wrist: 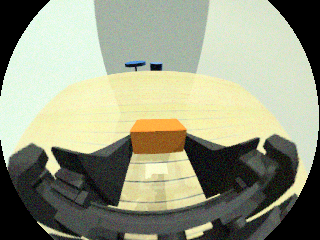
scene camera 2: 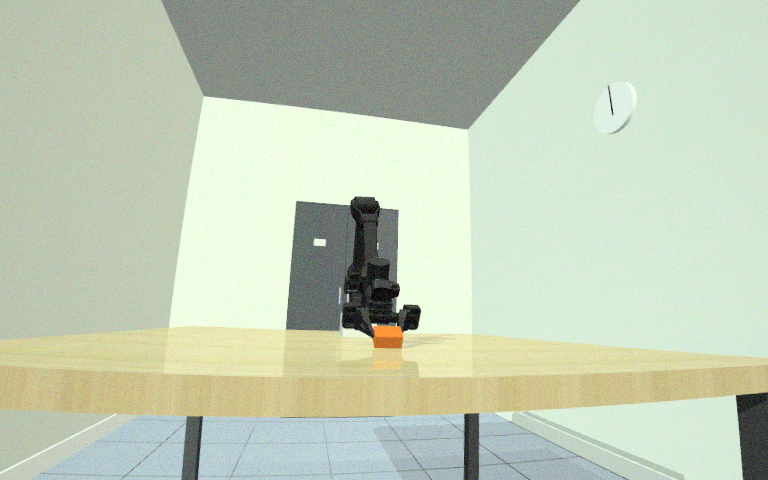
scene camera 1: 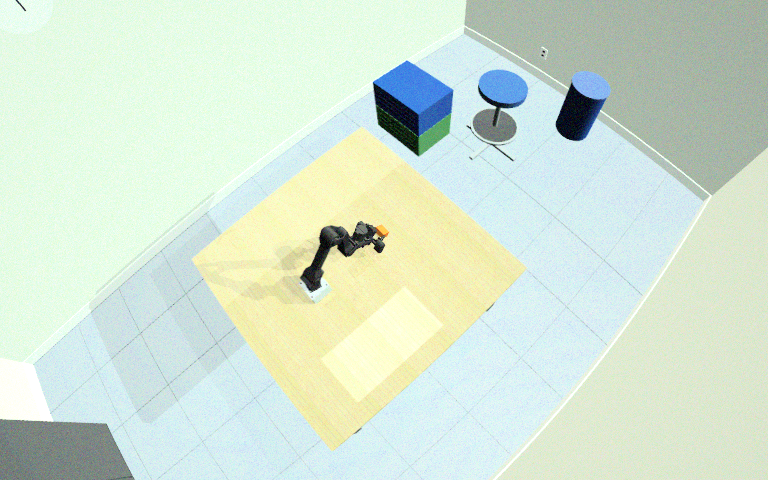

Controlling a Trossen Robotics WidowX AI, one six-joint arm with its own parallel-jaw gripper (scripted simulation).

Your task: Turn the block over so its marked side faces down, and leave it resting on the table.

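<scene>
Scene camera 2 shows the gripper (scene camera 2: 387, 336). The wrist view shows the gripper (wrist: 158, 136) too, together with an orange block (wrist: 152, 137).
</scene>
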